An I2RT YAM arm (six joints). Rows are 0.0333 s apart.
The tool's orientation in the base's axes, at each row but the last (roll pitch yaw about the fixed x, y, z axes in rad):
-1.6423, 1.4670, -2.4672
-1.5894, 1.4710, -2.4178
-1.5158, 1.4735, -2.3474
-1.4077, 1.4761, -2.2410
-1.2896, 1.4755, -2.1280
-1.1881, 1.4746, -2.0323
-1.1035, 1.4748, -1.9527
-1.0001, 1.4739, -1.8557
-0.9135, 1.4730, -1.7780
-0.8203, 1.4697, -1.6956
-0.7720, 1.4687, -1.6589
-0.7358, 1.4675, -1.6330
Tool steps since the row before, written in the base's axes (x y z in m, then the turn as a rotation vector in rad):
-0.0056, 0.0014, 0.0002, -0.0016, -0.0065, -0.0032
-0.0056, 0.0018, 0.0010, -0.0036, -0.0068, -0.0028
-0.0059, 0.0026, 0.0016, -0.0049, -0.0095, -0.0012
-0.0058, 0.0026, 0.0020, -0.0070, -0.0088, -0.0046
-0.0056, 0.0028, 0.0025, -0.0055, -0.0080, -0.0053
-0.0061, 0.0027, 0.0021, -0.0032, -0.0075, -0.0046
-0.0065, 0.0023, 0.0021, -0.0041, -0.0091, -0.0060
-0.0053, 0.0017, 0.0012, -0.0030, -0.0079, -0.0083
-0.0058, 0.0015, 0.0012, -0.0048, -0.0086, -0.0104
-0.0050, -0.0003, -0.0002, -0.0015, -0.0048, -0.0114
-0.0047, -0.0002, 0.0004, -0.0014, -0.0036, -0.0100
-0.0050, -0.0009, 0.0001, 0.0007, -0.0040, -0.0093
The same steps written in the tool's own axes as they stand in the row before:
0.0002, -0.0032, -0.0048, 0.0037, -0.0052, 0.0037
-0.0007, -0.0030, -0.0051, 0.0035, -0.0069, 0.0026
-0.0014, -0.0028, -0.0059, 0.0022, -0.0099, 0.0037
-0.0018, -0.0027, -0.0058, 0.0056, -0.0106, 0.0017
-0.0024, -0.0025, -0.0058, 0.0062, -0.0089, 0.0021
-0.0021, -0.0030, -0.0060, 0.0054, -0.0069, 0.0033
-0.0021, -0.0035, -0.0059, 0.0069, -0.0085, 0.0038
-0.0012, -0.0030, -0.0047, 0.0091, -0.0067, 0.0035
-0.0012, -0.0035, -0.0048, 0.0113, -0.0084, 0.0028
0.0003, -0.0040, -0.0030, 0.0118, -0.0034, 0.0019
-0.0003, -0.0038, -0.0028, 0.0103, -0.0026, 0.0012
0.0000, -0.0045, -0.0024, 0.0097, -0.0013, 0.0028

